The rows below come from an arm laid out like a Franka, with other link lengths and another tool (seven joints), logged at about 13 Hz.
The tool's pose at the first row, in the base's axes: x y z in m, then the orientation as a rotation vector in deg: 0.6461 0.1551 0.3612 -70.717 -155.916 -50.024
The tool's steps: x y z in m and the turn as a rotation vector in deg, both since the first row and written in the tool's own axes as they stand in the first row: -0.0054 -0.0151 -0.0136 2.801 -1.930 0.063; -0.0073 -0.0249 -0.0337 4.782 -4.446 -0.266; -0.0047 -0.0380 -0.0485 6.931 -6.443 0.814; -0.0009 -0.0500 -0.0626 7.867 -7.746 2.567; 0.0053 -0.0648 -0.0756 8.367 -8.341 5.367; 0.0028 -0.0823 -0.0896 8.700 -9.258 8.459; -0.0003 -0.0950 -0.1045 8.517 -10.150 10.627; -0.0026 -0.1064 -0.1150 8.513 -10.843 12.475; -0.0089 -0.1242 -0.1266 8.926 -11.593 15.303; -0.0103 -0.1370 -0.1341 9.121 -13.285 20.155; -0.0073 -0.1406 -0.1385 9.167 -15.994 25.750; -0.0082 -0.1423 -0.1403 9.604 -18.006 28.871; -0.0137 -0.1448 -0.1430 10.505 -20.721 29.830; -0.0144 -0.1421 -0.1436 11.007 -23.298 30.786
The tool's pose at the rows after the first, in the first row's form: 0.6365 0.1366 0.3641 -71.772 -157.558 -45.138; 0.6270 0.1200 0.3759 72.555 159.068 40.975; 0.6131 0.1075 0.3827 74.488 158.581 36.567; 0.5993 0.0967 0.3898 77.204 157.467 34.328; 0.5821 0.0866 0.3952 81.357 156.129 33.234; 0.5688 0.0686 0.3979 85.873 154.166 32.070; 0.5591 0.0523 0.4037 88.941 152.229 31.583; 0.5506 0.0394 0.4065 91.544 150.690 31.009; 0.5401 0.0199 0.4062 95.554 148.785 29.801; 0.5306 0.0084 0.4060 102.183 144.609 28.021; 0.5252 0.0063 0.4087 109.395 138.710 25.518; 0.5243 0.0039 0.4092 113.209 135.112 23.159; 0.5258 -0.0025 0.4089 113.981 132.721 19.833; 0.5280 -0.0019 0.4105 114.654 130.178 17.178
